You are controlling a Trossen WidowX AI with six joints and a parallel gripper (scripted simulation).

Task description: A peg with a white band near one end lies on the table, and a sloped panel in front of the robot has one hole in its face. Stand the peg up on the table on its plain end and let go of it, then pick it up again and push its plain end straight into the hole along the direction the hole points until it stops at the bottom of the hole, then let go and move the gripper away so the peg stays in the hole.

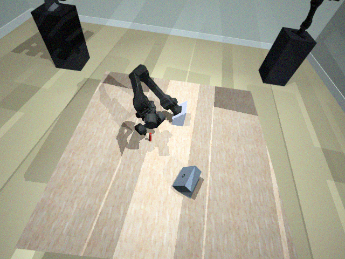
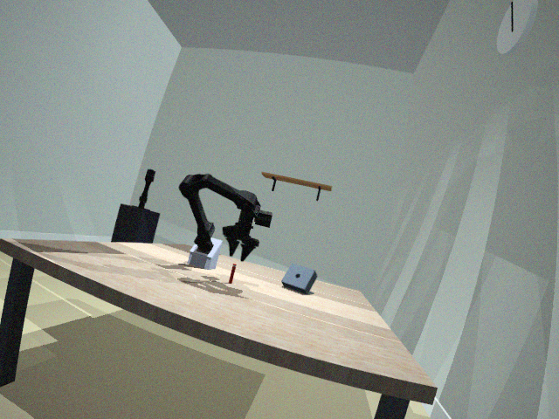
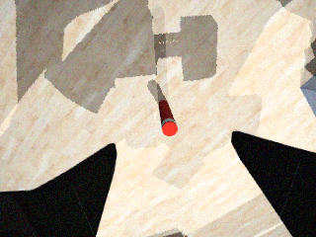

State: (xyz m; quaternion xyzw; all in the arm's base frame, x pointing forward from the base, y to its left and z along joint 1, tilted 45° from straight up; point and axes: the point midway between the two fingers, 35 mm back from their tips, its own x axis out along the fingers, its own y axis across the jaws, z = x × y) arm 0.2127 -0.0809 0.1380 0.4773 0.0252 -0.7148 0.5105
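The red peg lies 50 mm below my gripper tip. Also, from my gripper tip: grey sloped panel (250 mm ahead, 240 mm to the left, 40 mm below).
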